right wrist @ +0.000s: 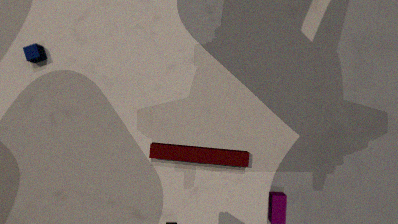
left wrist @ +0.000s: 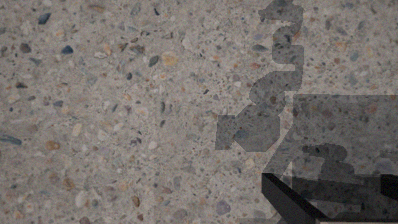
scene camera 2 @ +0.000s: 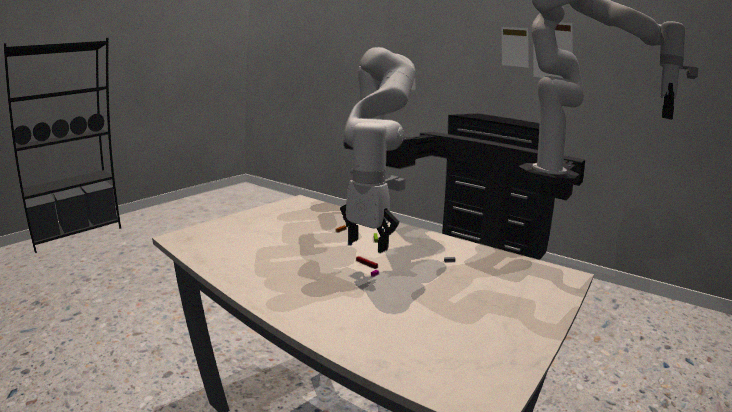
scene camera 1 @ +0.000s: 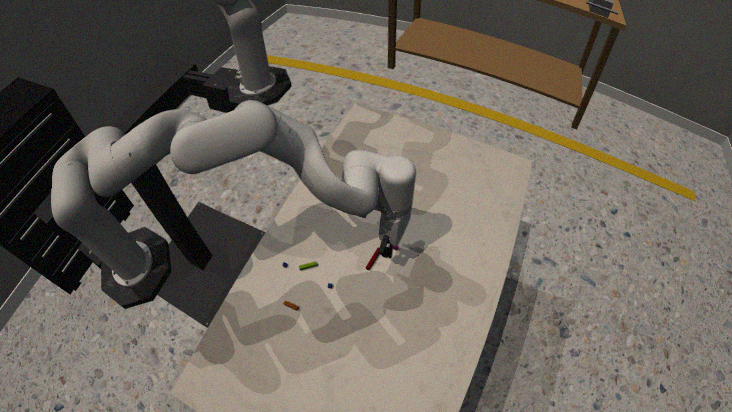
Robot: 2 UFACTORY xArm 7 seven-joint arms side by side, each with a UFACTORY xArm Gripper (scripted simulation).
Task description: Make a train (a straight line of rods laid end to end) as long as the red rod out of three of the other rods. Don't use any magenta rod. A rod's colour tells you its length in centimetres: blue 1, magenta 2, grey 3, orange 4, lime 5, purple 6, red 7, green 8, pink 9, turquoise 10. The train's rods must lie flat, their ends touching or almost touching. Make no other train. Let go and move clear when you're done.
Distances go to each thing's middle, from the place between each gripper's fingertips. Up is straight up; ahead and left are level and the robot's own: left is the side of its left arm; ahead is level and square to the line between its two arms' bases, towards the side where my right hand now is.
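My left hand (scene camera 2: 666, 118) is 47 cm above the red rod (right wrist: 157, 150), 77 cm to the left of it and 48 cm short of it. As for my right hand (scene camera 2: 367, 246), that's 4 cm past the rod, 3 cm to the left of it and 8 cm above it.
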